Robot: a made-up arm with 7 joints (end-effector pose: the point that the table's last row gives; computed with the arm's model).
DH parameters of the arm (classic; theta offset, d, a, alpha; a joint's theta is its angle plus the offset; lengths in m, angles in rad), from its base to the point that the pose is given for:
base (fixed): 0 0.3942 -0.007 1.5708
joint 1: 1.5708 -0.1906 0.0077 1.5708
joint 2: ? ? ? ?
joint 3: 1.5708 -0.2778 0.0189 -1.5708
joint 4: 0 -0.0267 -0.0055 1.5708
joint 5: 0 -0.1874 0.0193 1.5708
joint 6: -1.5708 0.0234 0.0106 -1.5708
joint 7: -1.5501 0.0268 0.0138 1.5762
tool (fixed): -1.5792 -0.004 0 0
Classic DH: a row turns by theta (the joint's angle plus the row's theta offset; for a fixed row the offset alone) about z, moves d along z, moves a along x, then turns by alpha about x.
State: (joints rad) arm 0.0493 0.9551 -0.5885 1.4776 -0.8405 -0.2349 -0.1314
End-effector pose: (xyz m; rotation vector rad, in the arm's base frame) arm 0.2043 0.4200 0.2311 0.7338 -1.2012 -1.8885
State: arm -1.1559 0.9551 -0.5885 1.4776 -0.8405 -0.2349 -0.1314
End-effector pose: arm -0.0838 0.4200 0.1385 -0.4265 -0.3993 -1.8056
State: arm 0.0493 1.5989 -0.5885 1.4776 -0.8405 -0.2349 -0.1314
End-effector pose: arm 0.1957 0.4827 0.4048 1.0741 -0.5576 -2.2624
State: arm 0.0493 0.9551 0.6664 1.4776 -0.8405 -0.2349 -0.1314
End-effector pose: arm 0.0895 0.5445 0.4017 1.9290 -1.2490 -0.8434
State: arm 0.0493 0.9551 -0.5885 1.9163 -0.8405 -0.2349 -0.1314
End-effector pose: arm 0.1902 0.3518 0.2879 0.6626 -1.7155 -1.9074
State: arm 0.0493 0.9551 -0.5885 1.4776 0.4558 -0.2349 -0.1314
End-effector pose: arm 0.1799 0.4458 0.1727 0.1221 -1.3648 -0.6236
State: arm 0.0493 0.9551 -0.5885 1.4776 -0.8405 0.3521 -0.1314
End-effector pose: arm 0.1931 0.4299 0.2396 1.2268 -0.8053 -1.5608
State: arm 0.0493 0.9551 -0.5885 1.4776 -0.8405 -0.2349 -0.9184
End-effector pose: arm 0.1953 0.4255 0.2342 1.1294 -1.9596 -1.3684
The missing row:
joint 2: -1.5708 0.0012 0.0192 -1.5708
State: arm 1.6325 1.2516 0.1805 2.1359 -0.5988 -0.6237 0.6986
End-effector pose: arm -0.0847 0.3782 0.5441 -2.4540 0.9000 1.0100
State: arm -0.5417 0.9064 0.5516 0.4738 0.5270 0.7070 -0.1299
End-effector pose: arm -0.1316 0.5899 0.1968 0.8093 0.2396 0.7765
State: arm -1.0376 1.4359 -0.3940 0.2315 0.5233 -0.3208 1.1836
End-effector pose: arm -0.0131 0.6930 0.3827 -0.1147 0.7496 -0.5032
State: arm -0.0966 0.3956 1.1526 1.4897 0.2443 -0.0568 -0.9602
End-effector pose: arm -0.0054 0.4992 0.1604 1.6530 -1.2499 1.5870
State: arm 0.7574 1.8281 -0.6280 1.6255 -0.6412 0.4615 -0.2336
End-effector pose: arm 0.0813 0.4623 0.5731 2.3881 -0.5756 -1.1090
